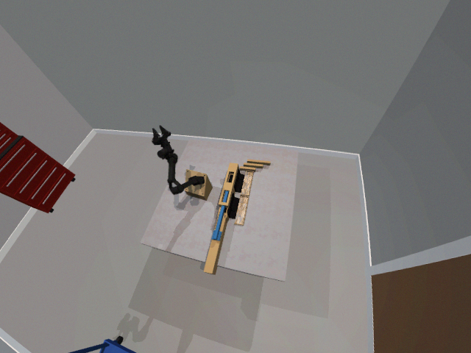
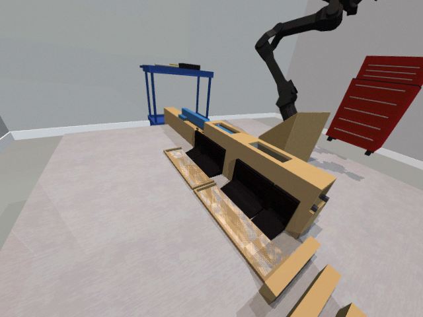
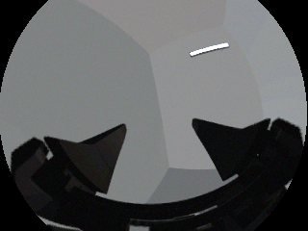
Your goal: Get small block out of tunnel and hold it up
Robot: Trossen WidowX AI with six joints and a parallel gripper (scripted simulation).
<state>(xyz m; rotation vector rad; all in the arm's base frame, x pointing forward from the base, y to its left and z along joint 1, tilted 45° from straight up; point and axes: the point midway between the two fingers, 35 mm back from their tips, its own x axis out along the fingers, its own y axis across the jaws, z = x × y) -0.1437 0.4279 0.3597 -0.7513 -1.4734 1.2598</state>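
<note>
My gripper tip is 69 cm above the tan covered tunnel, 50 cm short of it and 27 cm to the left of it.
</note>
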